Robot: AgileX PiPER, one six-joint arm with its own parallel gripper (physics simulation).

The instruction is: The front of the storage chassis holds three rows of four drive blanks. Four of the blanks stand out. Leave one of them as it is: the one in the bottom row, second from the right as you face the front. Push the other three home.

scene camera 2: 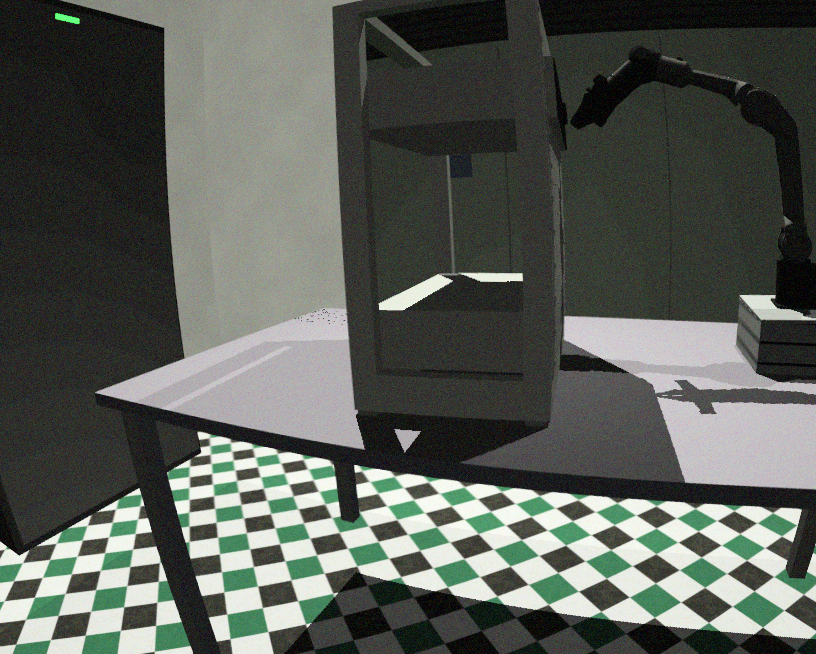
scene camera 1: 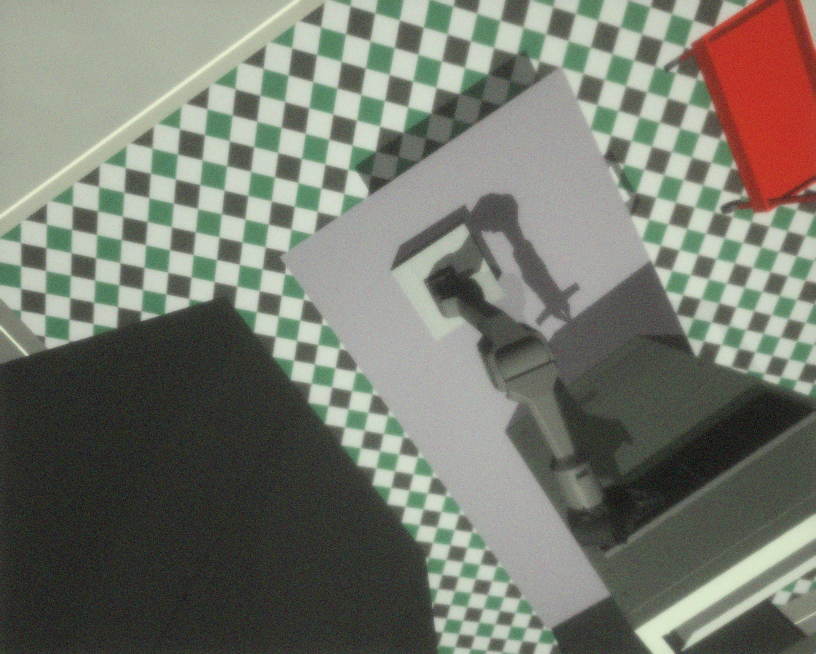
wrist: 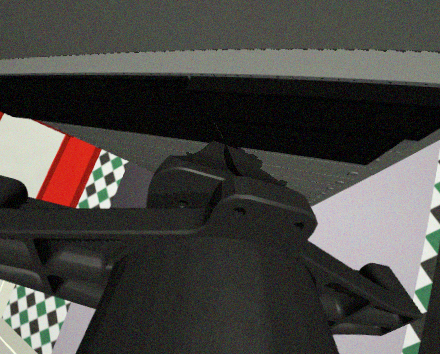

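The storage chassis (scene camera 2: 442, 98) is a grey box high in a grey open rack frame. Its front (scene camera 1: 728, 442) (scene camera 2: 558, 102) (wrist: 125, 102) is nearly black. In the wrist view a faint upright edge breaks the upper part of this front, left of the middle. The separate blanks, their rows and how far each stands out cannot be made out. My gripper (scene camera 1: 613, 534) (scene camera 2: 576, 123) (wrist: 218, 152) is shut, its two fingertips together and empty. In scene camera 2 it points down and toward the front, with a small gap between them.
The rack frame (scene camera 2: 343, 204) stands on a pale table (scene camera 1: 381, 327) (scene camera 2: 613, 436). The arm's base stands on a light box (scene camera 1: 415, 299) (scene camera 2: 793, 347) facing the rack. A dark cabinet (scene camera 1: 170, 476) (scene camera 2: 81, 238) stands beside the table. A red piece of furniture (scene camera 1: 762, 102) (wrist: 72, 170) stands beyond its other side.
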